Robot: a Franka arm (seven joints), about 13 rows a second.
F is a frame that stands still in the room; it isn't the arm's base.
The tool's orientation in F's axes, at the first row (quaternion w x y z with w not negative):
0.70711 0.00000 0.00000 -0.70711
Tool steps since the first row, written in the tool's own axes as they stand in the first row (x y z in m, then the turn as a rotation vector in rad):
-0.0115 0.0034 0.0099 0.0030 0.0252 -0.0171
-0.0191 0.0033 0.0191 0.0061 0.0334 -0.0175
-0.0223 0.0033 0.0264 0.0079 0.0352 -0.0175
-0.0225 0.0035 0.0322 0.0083 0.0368 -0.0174
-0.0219 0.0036 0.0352 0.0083 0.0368 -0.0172
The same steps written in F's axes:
0.0034 0.0115 0.0099 0.0252 -0.0030 -0.0171
0.0033 0.0191 0.0191 0.0334 -0.0061 -0.0175
0.0033 0.0223 0.0264 0.0352 -0.0079 -0.0175
0.0035 0.0225 0.0322 0.0368 -0.0083 -0.0174
0.0036 0.0219 0.0352 0.0368 -0.0083 -0.0172

